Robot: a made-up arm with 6 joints.
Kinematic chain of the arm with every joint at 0, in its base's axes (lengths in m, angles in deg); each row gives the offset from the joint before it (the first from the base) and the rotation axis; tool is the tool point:
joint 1: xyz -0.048 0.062 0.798 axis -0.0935 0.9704 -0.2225
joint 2: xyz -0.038 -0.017 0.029 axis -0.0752 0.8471 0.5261
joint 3: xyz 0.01 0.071 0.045 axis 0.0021 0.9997 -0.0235
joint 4: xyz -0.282 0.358 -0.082 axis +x
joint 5: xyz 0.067 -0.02 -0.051 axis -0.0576 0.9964 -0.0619
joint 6: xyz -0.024 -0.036 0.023 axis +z
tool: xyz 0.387 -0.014 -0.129
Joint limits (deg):
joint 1: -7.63..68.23
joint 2: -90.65..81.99
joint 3: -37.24..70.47
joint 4: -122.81..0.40
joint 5: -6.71..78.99
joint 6: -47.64..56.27
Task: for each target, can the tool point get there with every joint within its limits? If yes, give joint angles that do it. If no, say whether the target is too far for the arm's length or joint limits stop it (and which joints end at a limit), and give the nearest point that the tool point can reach.
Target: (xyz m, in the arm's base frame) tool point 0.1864 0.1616 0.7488
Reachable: yes | joints 24.33 -53.13 11.38 -29.42 2.84 -8.43
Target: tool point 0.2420 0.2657 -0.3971
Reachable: no: too far | nearest point 0.1972 0.2822 0.1609 | short by 0.560 m
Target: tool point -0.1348 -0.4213 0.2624
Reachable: no: joint limits stop it (at a limit: joint 1, joint 3, joint 4, joint 5) | nearest point 0.0204 -0.1175 0.4316 | short by 0.381 m
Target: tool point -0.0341 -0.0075 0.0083
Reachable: no: joint limits stop it (at a limit: joint 1, joint 3, joint 4, joint 5) | nearest point 0.0303 0.0990 0.2231 | short by 0.248 m
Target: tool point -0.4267 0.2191 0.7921
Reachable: yes | joints 5.73 -13.32 51.45 -77.17 66.45 42.35
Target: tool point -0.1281 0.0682 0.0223
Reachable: no: joint limits stop it (at a limit: joint 1, joint 3, joint 4, joint 5) | nearest point -0.0444 0.1526 0.2252 | short by 0.235 m
